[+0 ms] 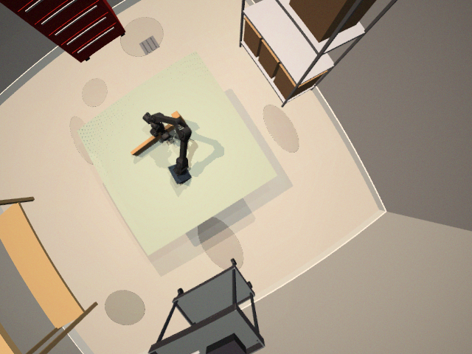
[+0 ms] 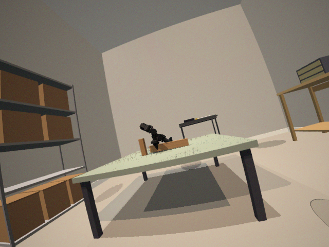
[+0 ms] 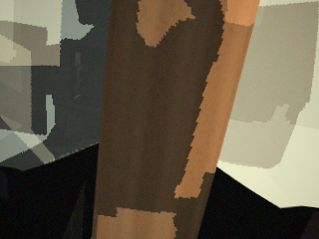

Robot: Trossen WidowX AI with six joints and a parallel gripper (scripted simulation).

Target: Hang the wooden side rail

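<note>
Right now my gripper tip is 10 mm past the headboard post, 150 mm to the left of it and 60 mm below it.
</note>
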